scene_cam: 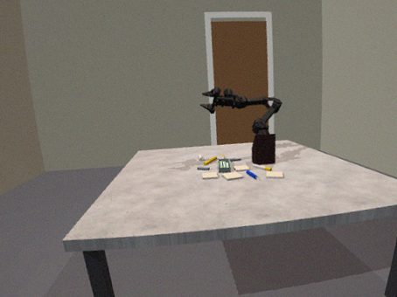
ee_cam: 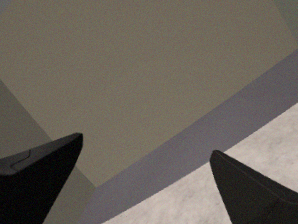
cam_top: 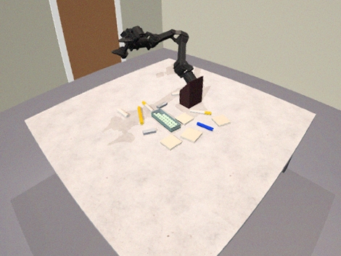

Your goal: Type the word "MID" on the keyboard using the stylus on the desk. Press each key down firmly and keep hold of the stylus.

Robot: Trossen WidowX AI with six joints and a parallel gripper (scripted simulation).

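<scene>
My gripper tip is 480 mm to the right of the blue stylus, 380 mm above it and 170 mm past it. Round my gripper tip: grey bar: 380 mm below, 260 mm to the left, 40 mm ahead.
</scene>
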